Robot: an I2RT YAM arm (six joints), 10 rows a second.
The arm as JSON. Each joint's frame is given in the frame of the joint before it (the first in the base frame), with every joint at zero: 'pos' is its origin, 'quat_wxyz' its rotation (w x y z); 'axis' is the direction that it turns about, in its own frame. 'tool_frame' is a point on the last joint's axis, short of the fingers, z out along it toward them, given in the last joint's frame.
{
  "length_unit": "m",
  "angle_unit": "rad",
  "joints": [
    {
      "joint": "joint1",
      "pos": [
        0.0,
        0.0,
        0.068
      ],
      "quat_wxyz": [
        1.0,
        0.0,
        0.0,
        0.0
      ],
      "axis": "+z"
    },
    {
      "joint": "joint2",
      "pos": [
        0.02,
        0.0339,
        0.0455
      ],
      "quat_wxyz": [
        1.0,
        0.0,
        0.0,
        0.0
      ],
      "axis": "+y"
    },
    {
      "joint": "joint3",
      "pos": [
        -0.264,
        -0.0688,
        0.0
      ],
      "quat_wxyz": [
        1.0,
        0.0,
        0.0,
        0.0
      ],
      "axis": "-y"
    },
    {
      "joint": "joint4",
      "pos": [
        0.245,
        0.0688,
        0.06
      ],
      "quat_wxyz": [
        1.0,
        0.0,
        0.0,
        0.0
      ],
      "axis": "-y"
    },
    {
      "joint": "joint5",
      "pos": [
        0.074,
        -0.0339,
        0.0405
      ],
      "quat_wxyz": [
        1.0,
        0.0,
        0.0,
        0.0
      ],
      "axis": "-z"
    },
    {
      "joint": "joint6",
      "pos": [
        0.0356,
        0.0,
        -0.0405
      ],
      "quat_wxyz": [
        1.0,
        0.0,
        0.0,
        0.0
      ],
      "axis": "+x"
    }
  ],
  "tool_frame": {
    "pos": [
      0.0,
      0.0,
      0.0
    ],
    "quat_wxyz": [
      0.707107,
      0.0,
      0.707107,
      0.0
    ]
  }
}
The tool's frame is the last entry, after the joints.
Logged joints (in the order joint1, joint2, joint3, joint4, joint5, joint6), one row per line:
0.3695, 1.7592, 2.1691, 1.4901, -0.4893, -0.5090
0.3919, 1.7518, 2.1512, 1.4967, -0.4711, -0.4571
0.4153, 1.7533, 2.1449, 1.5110, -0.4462, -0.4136
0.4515, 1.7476, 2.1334, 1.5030, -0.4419, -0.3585
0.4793, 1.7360, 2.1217, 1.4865, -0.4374, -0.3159
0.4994, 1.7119, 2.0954, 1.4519, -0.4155, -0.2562
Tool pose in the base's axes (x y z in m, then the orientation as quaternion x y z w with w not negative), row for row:
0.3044, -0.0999, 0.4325, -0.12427, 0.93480, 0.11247, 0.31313
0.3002, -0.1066, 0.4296, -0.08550, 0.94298, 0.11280, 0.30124
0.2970, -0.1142, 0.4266, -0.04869, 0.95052, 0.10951, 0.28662
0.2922, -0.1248, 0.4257, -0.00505, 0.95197, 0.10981, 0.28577
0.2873, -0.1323, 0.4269, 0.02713, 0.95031, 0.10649, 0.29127
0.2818, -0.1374, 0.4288, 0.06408, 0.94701, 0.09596, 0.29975
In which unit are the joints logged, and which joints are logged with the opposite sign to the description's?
The joints are logged in radians. Opposite sign: joint1, joint4.
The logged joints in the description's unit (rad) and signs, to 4 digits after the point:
-0.3695, 1.7592, 2.1691, -1.4901, -0.4893, -0.5090
-0.3919, 1.7518, 2.1512, -1.4967, -0.4711, -0.4571
-0.4153, 1.7533, 2.1449, -1.5110, -0.4462, -0.4136
-0.4515, 1.7476, 2.1334, -1.5030, -0.4419, -0.3585
-0.4793, 1.7360, 2.1217, -1.4865, -0.4374, -0.3159
-0.4994, 1.7119, 2.0954, -1.4519, -0.4155, -0.2562

